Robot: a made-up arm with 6 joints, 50 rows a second.
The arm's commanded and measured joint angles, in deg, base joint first. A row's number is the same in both.
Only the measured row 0 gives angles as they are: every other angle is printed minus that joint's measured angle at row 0.
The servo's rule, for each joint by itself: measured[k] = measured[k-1] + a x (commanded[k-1-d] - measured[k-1]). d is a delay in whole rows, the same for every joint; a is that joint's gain. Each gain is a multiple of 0.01, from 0.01 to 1. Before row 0 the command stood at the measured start. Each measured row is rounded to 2 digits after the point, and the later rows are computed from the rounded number. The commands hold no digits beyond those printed.
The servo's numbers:
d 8
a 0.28 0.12 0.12 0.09 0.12 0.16
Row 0, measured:
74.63, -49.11, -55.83, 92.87, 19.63, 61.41
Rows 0 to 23, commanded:
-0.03, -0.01, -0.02, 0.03, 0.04, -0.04
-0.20, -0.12, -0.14, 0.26, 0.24, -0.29
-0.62, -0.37, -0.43, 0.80, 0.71, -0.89
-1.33, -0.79, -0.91, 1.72, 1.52, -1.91
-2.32, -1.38, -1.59, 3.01, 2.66, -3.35
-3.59, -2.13, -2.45, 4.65, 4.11, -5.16
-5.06, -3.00, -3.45, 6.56, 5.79, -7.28
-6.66, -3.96, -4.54, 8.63, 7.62, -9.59
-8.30, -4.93, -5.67, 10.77, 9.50, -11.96
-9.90, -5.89, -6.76, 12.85, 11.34, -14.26
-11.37, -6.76, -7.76, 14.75, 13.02, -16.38
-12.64, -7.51, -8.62, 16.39, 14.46, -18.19
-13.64, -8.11, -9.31, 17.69, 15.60, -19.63
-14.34, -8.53, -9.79, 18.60, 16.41, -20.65
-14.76, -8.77, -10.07, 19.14, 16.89, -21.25
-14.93, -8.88, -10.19, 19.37, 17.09, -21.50
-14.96, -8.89, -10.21, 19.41, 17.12, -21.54
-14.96, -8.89, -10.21, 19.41, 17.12, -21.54
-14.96, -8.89, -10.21, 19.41, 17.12, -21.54
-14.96, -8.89, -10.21, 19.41, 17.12, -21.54
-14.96, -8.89, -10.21, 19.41, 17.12, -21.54
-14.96, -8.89, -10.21, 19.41, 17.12, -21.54
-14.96, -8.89, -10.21, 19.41, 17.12, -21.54
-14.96, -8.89, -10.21, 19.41, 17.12, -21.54
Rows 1 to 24, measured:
0.00, 0.00, 0.00, 0.00, 0.00, 0.00
0.00, 0.00, 0.00, 0.00, 0.00, 0.00
0.00, 0.00, 0.00, 0.00, 0.00, 0.00
0.00, 0.00, 0.00, 0.00, 0.00, 0.00
0.00, 0.00, 0.00, 0.00, 0.00, 0.00
0.00, 0.00, 0.00, 0.00, 0.00, 0.00
0.00, 0.00, 0.00, 0.00, 0.00, 0.00
0.00, 0.00, 0.00, 0.00, 0.00, 0.00
-0.01, 0.00, 0.00, 0.00, 0.00, -0.01
-0.06, -0.01, -0.02, 0.02, 0.03, -0.05
-0.22, -0.05, -0.07, 0.09, 0.11, -0.18
-0.53, -0.14, -0.17, 0.24, 0.28, -0.46
-1.03, -0.29, -0.34, 0.49, 0.57, -0.92
-1.75, -0.51, -0.59, 0.86, 0.99, -1.60
-2.68, -0.81, -0.93, 1.37, 1.57, -2.51
-3.79, -1.19, -1.36, 2.02, 2.30, -3.64
-5.05, -1.64, -1.88, 2.81, 3.16, -4.97
-6.41, -2.15, -2.47, 3.71, 4.14, -6.46
-7.80, -2.70, -3.10, 4.70, 5.21, -8.05
-9.16, -3.28, -3.76, 5.75, 6.32, -9.67
-10.41, -3.86, -4.43, 6.82, 7.43, -11.26
-11.51, -4.42, -5.07, 7.88, 8.51, -12.76
-12.42, -4.94, -5.67, 8.89, 9.52, -14.12
-13.12, -5.41, -6.21, 9.83, 10.43, -15.30

